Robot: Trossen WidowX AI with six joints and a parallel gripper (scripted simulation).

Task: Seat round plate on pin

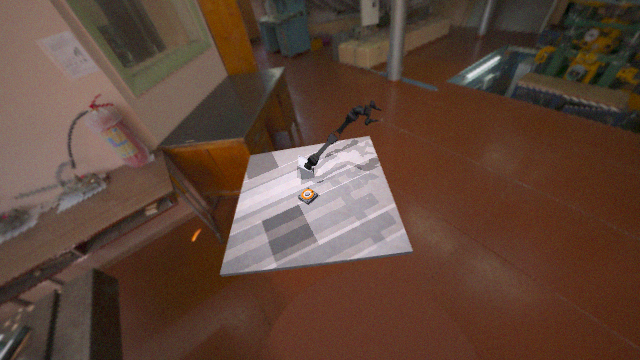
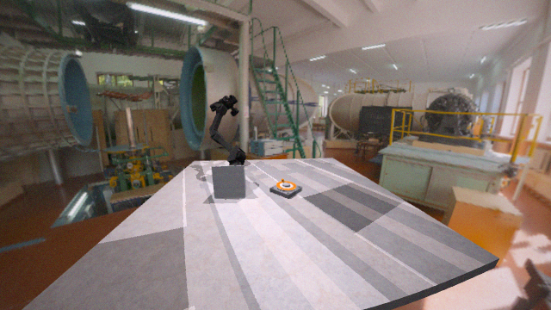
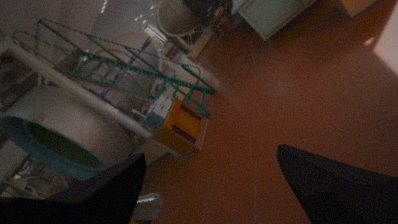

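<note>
Now: gripper tip 390 mm short of the square grey base, 630 mm to the left of it and 430 mm above it.
</note>
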